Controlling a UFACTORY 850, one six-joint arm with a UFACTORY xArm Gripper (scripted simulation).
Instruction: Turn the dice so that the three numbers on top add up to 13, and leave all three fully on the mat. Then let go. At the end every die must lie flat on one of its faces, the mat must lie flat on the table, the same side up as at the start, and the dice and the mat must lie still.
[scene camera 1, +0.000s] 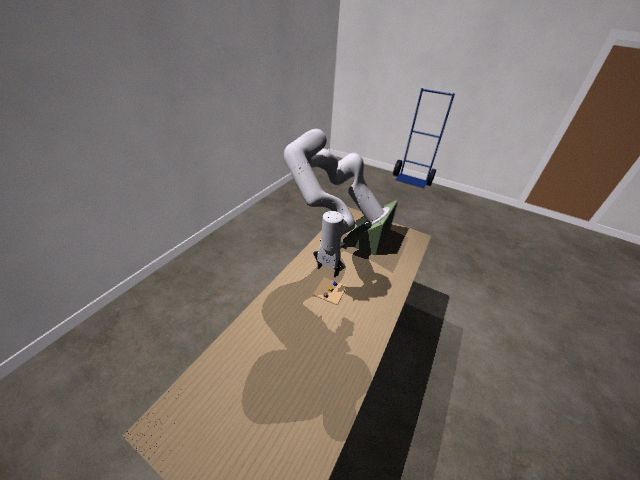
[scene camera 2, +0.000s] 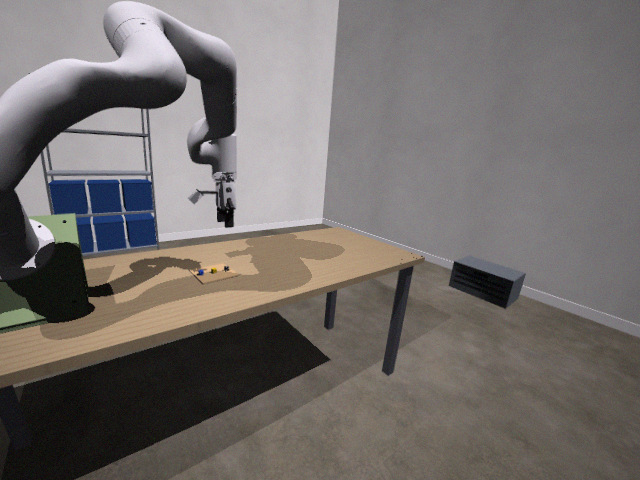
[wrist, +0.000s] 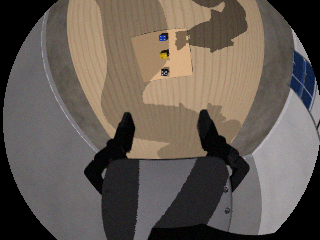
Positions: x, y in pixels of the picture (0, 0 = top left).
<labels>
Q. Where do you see my gripper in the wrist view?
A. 165, 118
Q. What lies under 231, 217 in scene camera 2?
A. My gripper.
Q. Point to a tan mat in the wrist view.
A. At 147, 47
</labels>
